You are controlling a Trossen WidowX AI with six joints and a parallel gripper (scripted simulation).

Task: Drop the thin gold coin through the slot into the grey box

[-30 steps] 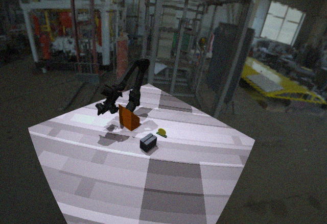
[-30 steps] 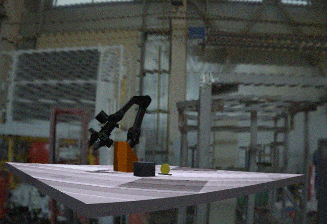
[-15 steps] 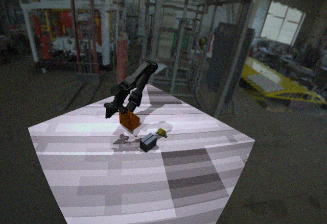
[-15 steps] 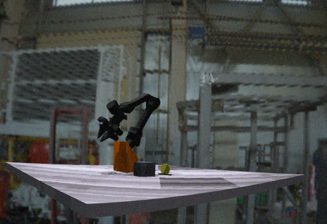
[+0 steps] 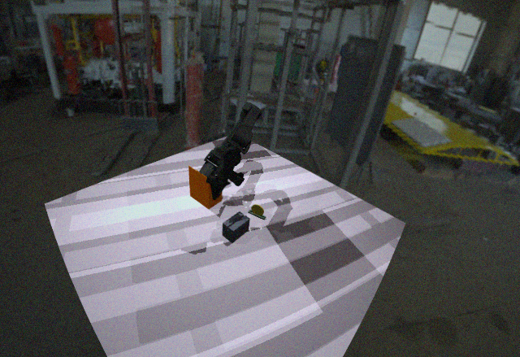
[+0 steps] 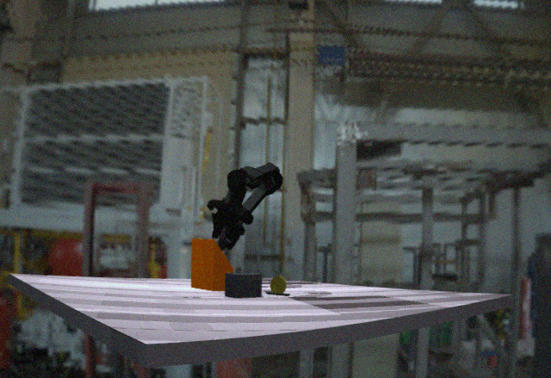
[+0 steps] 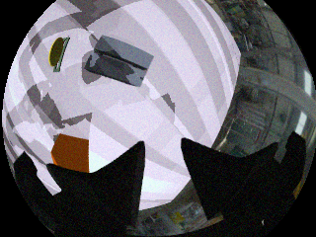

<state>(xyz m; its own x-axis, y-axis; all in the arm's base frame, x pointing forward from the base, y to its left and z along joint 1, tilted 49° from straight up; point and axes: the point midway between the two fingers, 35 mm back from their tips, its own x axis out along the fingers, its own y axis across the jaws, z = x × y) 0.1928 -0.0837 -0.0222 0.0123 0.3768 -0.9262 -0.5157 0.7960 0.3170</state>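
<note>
My gripper tip is now 21 cm to the right of the coin, 14 cm above it and 5 cm short of it.
</note>
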